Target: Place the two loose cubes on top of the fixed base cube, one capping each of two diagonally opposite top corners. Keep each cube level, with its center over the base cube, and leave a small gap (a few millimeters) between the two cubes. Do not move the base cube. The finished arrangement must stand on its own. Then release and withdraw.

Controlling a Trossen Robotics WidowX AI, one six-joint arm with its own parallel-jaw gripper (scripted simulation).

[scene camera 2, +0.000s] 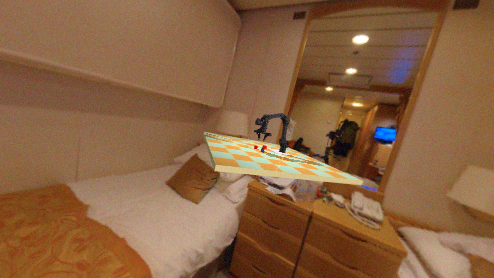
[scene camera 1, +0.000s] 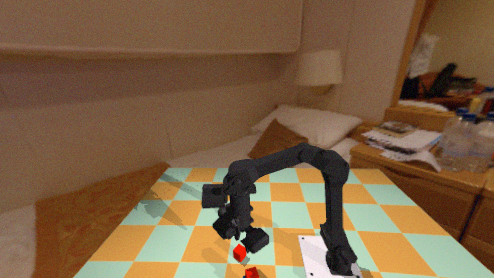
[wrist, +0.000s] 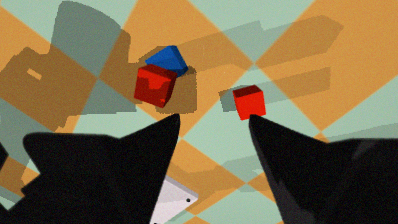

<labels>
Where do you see a red cube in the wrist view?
154, 85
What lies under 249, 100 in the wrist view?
A red cube.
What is my gripper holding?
Nothing.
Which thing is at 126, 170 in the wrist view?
My gripper.
</labels>
